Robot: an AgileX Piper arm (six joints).
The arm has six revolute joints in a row. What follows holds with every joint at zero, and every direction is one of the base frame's.
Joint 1 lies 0.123 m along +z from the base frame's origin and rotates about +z.
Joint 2 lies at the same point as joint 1 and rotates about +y.
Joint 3 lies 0.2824 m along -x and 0.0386 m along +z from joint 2 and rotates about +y.
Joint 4 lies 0.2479 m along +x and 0.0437 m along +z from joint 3 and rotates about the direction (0.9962, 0, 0.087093).
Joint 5 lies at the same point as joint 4 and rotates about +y.
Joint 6 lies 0.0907 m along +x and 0.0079 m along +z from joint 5 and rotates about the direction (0.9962, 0, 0.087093).
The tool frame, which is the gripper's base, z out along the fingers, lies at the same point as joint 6; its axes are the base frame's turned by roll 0, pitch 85.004 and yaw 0 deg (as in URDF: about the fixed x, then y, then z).
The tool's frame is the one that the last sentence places.
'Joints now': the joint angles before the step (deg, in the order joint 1, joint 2, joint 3, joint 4, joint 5, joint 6). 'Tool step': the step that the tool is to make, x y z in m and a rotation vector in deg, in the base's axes. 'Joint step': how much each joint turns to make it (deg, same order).
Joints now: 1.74, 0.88, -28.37, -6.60, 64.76, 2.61
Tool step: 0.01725, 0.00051, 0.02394, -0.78, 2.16, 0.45
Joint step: -0.01, 8.35, -4.50, -0.11, -1.75, -0.62
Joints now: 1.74, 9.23, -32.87, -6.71, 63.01, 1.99
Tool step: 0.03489, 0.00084, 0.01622, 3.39, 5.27, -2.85
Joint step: 0.01, 11.81, -3.77, -0.31, -2.37, 4.98
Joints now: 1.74, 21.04, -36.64, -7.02, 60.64, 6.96
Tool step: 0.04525, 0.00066, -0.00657, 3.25, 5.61, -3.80
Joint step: 0.01, 12.10, -0.26, -1.03, -5.68, 6.32
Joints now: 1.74, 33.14, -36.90, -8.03, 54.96, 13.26
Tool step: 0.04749, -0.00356, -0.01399, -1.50, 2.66, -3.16
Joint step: 0.01, 12.14, -0.05, -5.52, -8.65, 6.20
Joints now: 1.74, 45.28, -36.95, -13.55, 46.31, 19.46
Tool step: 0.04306, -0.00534, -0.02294, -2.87, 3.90, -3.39
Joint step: 0.00, 12.32, -0.61, -8.55, -6.21, 8.72
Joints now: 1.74, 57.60, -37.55, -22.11, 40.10, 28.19
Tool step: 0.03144, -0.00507, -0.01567, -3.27, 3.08, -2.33
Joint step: 0.00, 9.31, -2.27, -7.93, -2.06, 7.28
